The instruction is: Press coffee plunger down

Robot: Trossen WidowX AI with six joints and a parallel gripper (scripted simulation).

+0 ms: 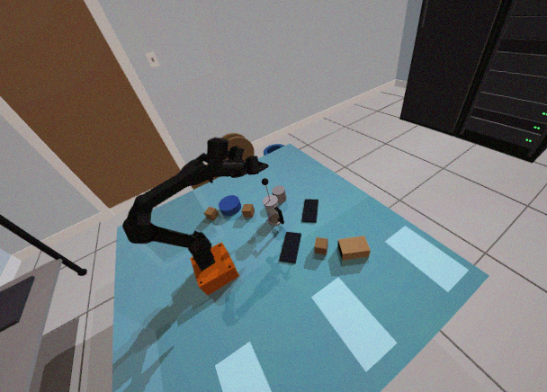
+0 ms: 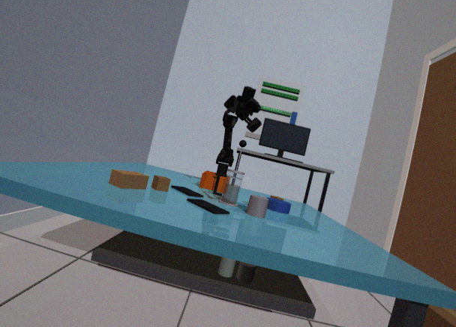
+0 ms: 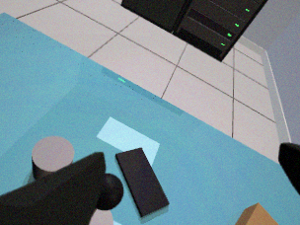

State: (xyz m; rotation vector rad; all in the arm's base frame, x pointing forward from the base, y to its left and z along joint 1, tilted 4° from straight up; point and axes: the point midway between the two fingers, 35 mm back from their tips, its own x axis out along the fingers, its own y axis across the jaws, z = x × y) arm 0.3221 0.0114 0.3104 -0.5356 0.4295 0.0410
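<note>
Right now my gripper tip is 23 cm above the coffee press, 1 cm to the right of it and 1 cm short of it. From my gripper tip the other things lie so: blue bowl 33 cm below, 28 cm to the left, 12 cm behind.
</note>
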